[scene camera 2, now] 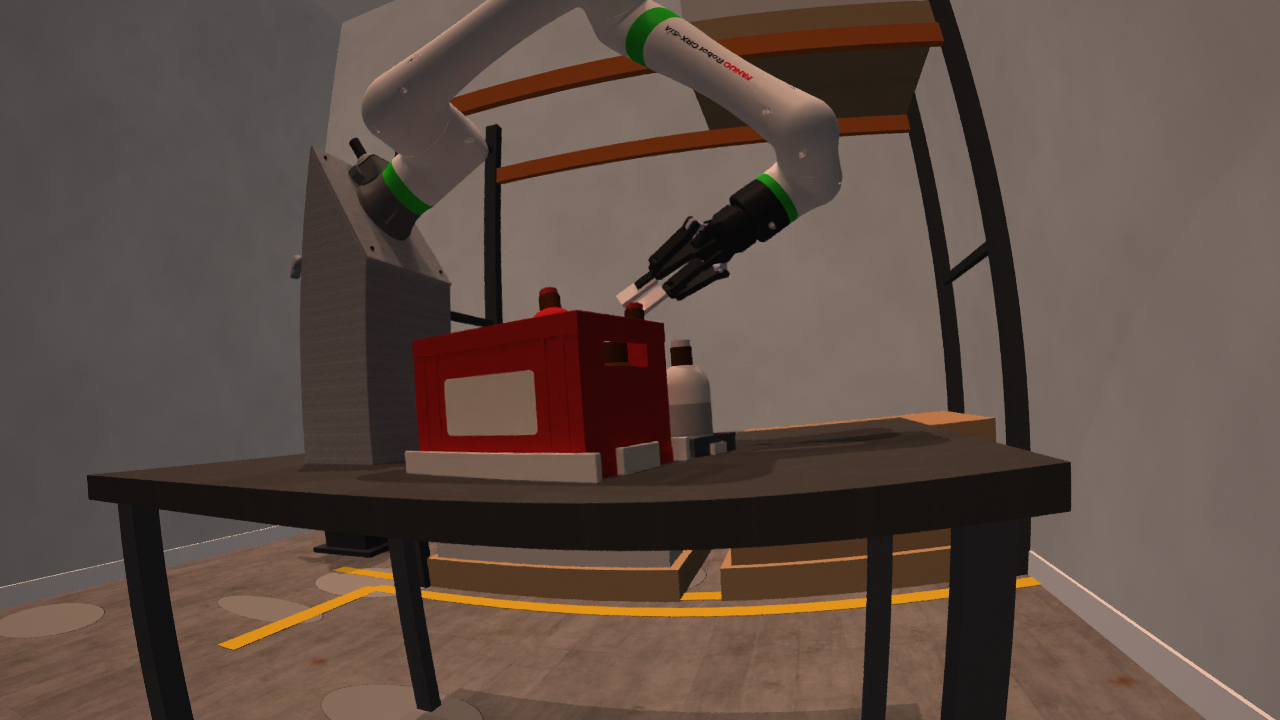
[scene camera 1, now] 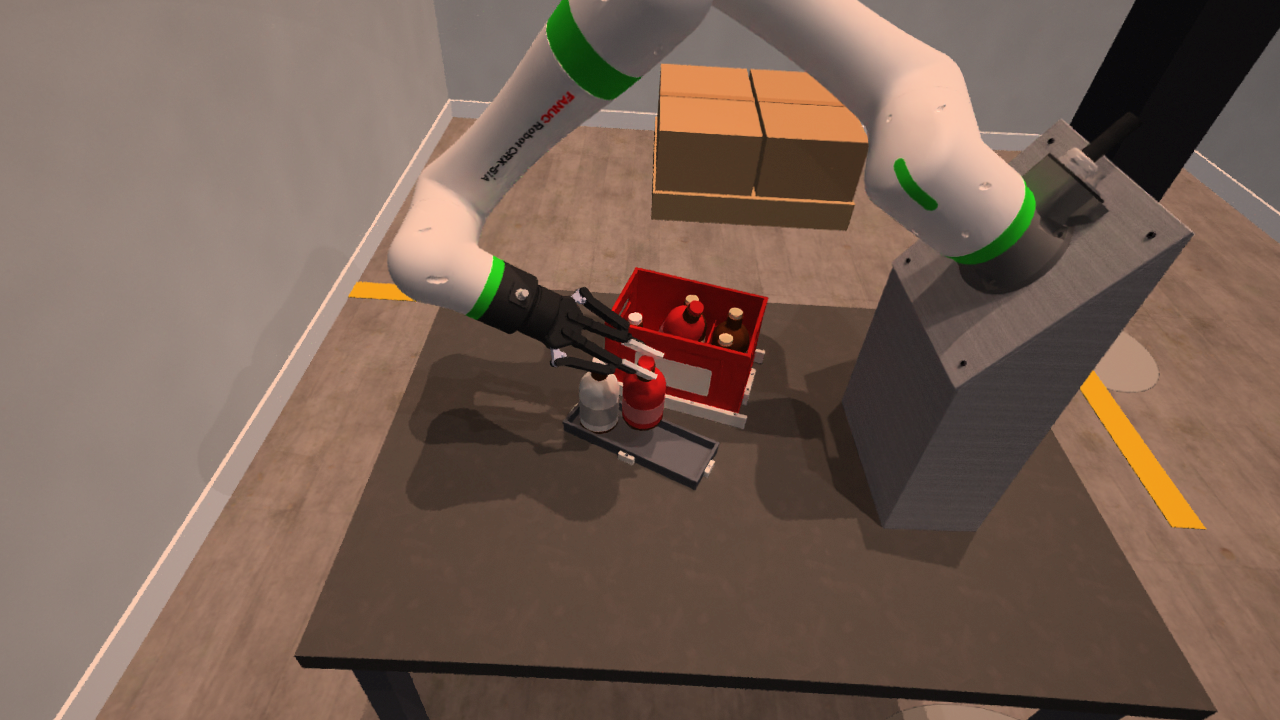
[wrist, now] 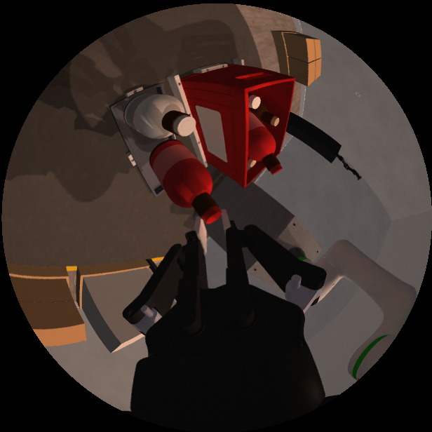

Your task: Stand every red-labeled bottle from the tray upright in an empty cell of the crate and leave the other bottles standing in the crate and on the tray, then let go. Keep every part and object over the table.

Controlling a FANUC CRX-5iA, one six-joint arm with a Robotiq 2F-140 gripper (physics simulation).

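Places are measured from the arm's base along level axes (x up, y left, z back), in metres.
Where they show: gripper, fingertip midpoint: [scene camera 2: 625, 308] [scene camera 1: 656, 366]; arm's base, origin of the base link: [scene camera 2: 381, 213] [scene camera 1: 1015, 246].
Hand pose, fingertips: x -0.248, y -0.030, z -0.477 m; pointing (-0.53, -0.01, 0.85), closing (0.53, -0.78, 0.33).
Each offset is from my fingertips to the centre of the thing. "spot": to the spot under its first point. Level surfaces: height alone.
My gripper [scene camera 1: 653, 363] [scene camera 2: 633, 300] [wrist: 213, 220] is shut on the neck of a red bottle @[dx -0.073, dy -0.022, dz -0.013 m] [scene camera 1: 644, 398] [wrist: 182, 172], tilted fingers at its cap. The bottle hangs nearly upright, a little above the dark tray @[spot: dx -0.219, dy -0.004, dz +0.061 m] [scene camera 1: 680, 450] [wrist: 142, 150]. A white bottle @[dx -0.142, dy -0.085, dz -0.088 m] [scene camera 1: 598, 400] [scene camera 2: 690, 394] [wrist: 152, 116] stands at the tray's left end in scene camera 1, close beside the held one. The red crate @[dx -0.137, dy -0.138, dz +0.055 m] [scene camera 1: 729, 380] [scene camera 2: 559, 402] [wrist: 232, 120] stands behind the tray. It holds another red bottle @[dx -0.058, dy -0.166, dz +0.071 m] [scene camera 1: 685, 324] [wrist: 262, 142], a brown bottle @[dx -0.139, dy -0.216, dz +0.181 m] [scene camera 1: 733, 331] and several others, mostly hidden by its walls.
White blocks edge the crate's base and the tray. The grey robot pedestal [scene camera 1: 930, 429] [scene camera 2: 335, 358] stands on the table @[dx -0.224 m] [scene camera 1: 716, 573] [scene camera 2: 805, 483], right of the crate in scene camera 1. Cardboard boxes [scene camera 1: 716, 152] stand on the floor behind. The table's left edge lies beyond the tray.
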